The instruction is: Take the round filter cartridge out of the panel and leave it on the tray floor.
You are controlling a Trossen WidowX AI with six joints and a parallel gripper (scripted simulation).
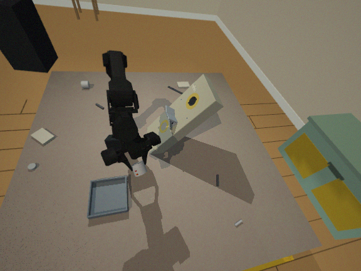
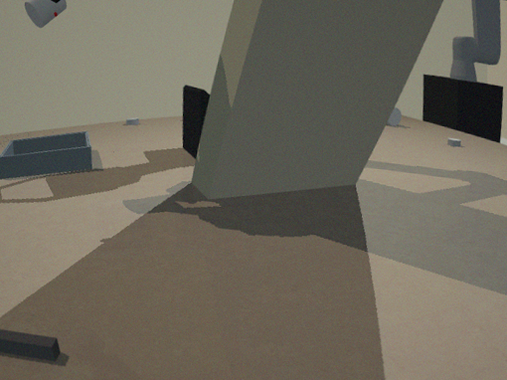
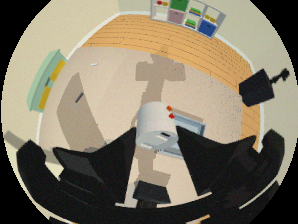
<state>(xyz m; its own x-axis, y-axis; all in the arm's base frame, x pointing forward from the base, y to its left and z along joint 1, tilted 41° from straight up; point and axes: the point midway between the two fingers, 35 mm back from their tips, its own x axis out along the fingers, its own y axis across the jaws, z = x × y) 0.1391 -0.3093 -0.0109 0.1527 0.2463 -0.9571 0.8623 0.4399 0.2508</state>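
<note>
Now: the grey tray 230 mm below my gripper tip, 130 mm behind it and 30 mm to the right of it. From my gripper tip the other things lie so: round filter cartridge: right at my gripper tip.
</note>
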